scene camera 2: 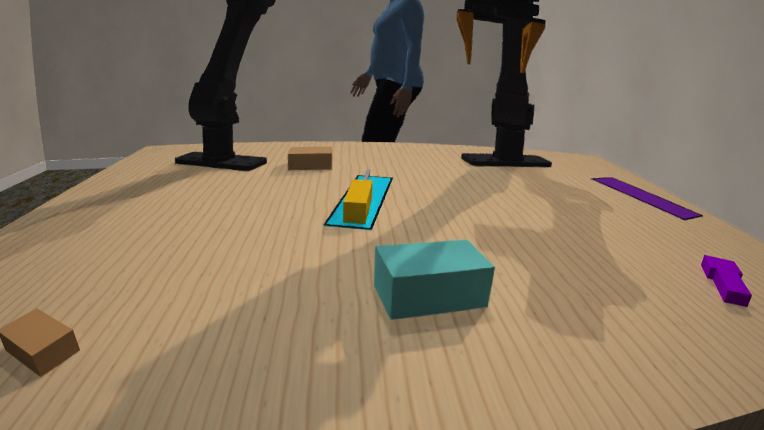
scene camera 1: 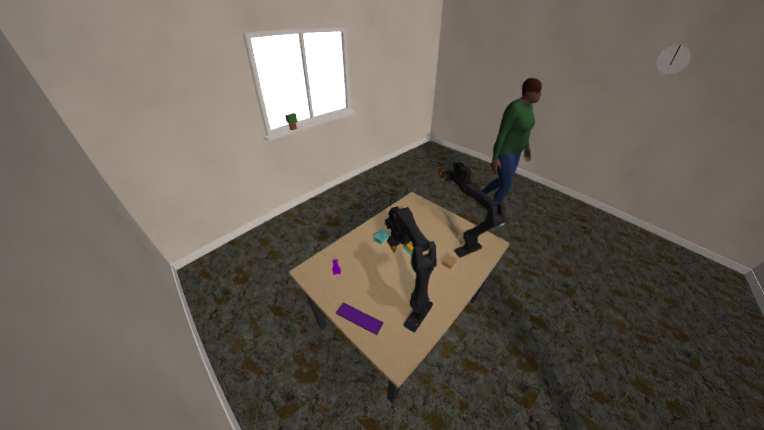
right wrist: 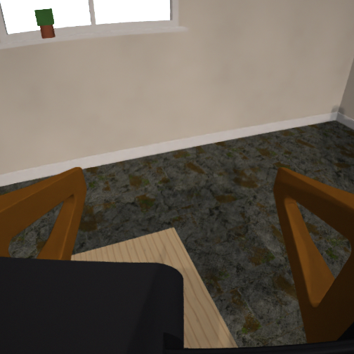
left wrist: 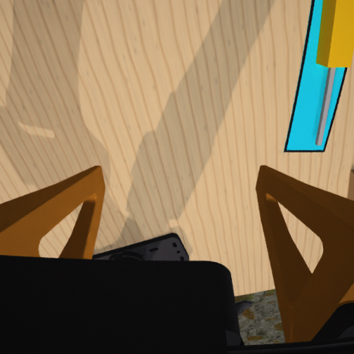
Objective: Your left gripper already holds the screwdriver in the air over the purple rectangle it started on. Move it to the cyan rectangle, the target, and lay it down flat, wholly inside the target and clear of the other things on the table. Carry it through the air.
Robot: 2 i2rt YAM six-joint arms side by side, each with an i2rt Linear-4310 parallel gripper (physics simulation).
Labels:
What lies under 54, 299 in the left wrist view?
The left gripper.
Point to a teal block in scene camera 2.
At 418, 279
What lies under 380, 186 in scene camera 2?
A cyan rectangle.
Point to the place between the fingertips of the right gripper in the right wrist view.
179, 177

